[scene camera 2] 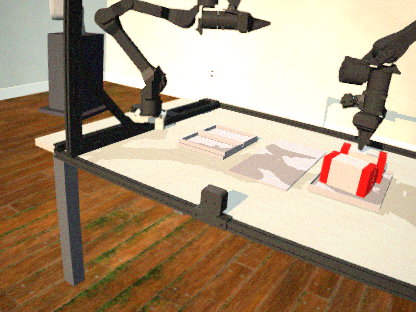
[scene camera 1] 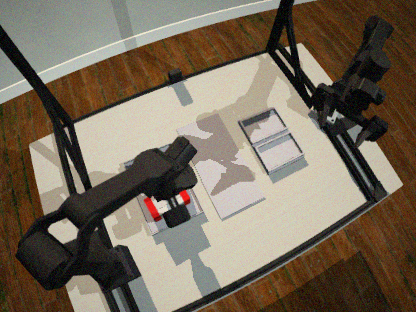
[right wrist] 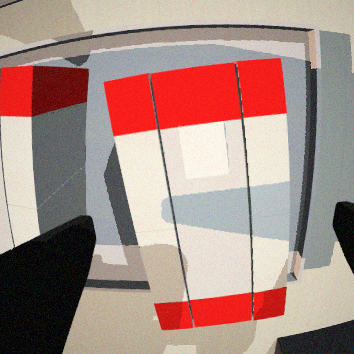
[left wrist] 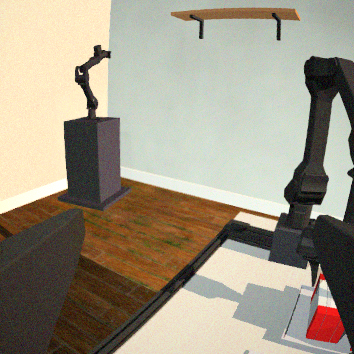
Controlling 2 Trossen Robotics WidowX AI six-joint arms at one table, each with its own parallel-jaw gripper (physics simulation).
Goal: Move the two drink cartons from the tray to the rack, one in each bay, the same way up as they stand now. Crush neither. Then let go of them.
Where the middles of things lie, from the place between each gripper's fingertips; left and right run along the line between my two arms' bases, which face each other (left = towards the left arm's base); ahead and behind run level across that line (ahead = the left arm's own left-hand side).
My right hand is 8 cm above the grey tray (scene camera 2: 373,200), 6 cm past it and 1 cm to the right of it. Also, from my right hand: pale mat (scene camera 2: 282,163): 21 cm to the left, 8 cm below, 2 cm behind.
My left gripper is now 36 cm above the pale mat, 20 cm past it and 13 cm to the left of it. From my left hand the other things lie so: grey tray (35 cm below, 33 cm to the right, 24 cm behind).
